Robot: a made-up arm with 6 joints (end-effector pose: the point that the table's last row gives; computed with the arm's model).
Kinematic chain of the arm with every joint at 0, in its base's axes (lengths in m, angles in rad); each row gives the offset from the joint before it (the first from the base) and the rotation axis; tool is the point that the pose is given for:
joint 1: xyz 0 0 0.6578 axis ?
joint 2: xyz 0.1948 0 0 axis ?
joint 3: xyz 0 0 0.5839 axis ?
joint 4: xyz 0 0 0.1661 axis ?
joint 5: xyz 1.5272 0 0 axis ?
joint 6: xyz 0.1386 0 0 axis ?
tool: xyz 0 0 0
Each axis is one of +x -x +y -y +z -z.
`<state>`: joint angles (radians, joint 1 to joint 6).
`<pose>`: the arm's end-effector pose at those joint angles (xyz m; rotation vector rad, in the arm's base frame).
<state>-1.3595 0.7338 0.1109 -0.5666 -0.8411 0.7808</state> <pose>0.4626 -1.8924 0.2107 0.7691 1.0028 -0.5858</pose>
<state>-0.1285 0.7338 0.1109 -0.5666 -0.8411 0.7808</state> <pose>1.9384 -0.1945 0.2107 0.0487 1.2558 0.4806</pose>
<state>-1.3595 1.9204 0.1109 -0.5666 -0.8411 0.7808</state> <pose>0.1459 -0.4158 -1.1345 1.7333 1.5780 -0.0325</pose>
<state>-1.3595 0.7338 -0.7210 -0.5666 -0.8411 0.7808</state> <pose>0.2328 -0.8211 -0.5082 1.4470 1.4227 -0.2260</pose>
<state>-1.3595 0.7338 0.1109 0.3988 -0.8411 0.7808</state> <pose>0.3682 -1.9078 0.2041 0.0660 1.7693 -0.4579</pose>
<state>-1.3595 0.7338 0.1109 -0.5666 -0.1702 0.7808</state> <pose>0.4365 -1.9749 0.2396 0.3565 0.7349 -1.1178</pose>
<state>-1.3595 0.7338 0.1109 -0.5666 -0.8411 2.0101</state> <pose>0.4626 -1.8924 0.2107 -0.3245 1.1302 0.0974</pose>
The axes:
joint 1: +z
joint 2: +y
joint 3: -y
joint 4: -x
joint 5: -y
joint 6: -x

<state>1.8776 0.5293 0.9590 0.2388 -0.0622 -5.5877</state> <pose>-0.5834 1.8482 1.9990 -0.3049 -1.0494 1.5267</pose>
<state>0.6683 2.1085 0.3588 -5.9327 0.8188 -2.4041</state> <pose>0.5002 0.4392 -1.2837 1.6139 1.3824 -0.5256</pose>
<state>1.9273 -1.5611 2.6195 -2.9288 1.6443 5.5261</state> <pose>0.4223 -1.0503 -0.6598 0.2831 -0.8052 -0.7152</pose>
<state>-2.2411 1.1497 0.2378 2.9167 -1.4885 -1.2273</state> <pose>-1.2091 -1.4756 -0.1359 1.2441 -2.0197 2.0322</pose>
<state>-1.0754 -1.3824 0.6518 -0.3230 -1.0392 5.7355</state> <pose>-0.5086 1.0210 2.1725 -0.0084 -0.9968 -0.3874</pose>
